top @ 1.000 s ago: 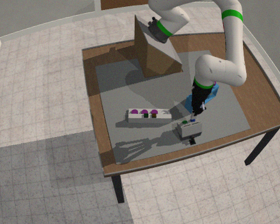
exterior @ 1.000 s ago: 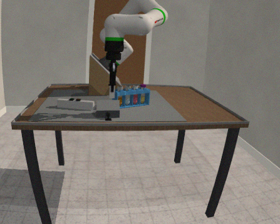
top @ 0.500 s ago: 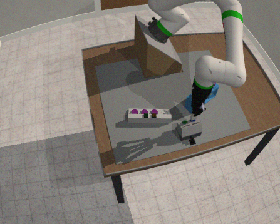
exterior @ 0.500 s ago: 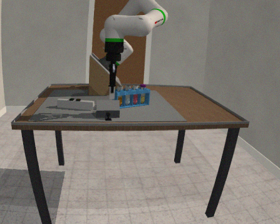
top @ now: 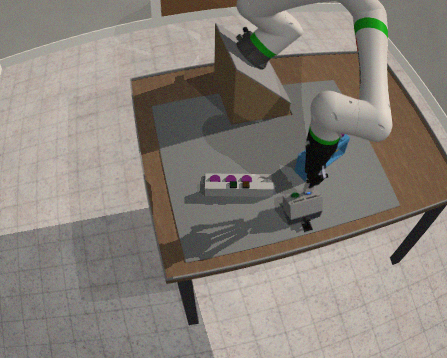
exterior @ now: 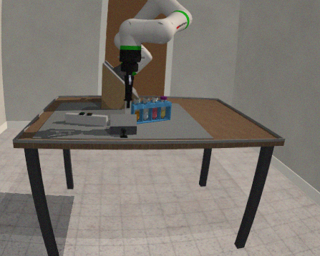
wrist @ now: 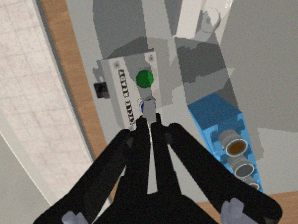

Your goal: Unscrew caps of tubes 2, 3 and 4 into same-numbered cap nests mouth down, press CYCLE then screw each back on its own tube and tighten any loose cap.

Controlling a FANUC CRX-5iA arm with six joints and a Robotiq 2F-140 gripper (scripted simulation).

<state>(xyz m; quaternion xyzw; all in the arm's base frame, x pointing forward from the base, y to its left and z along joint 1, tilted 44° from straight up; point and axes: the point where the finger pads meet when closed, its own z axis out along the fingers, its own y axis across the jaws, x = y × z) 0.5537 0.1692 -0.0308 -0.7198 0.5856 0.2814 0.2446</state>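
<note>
Now: the blue key 40 mm below my hand. From my hand the other things lie so: green key 40 mm to the right, 40 mm below, 10 mm ahead; then sloping key desk 50 mm below, 20 mm to the right, 20 mm ahead.
</note>
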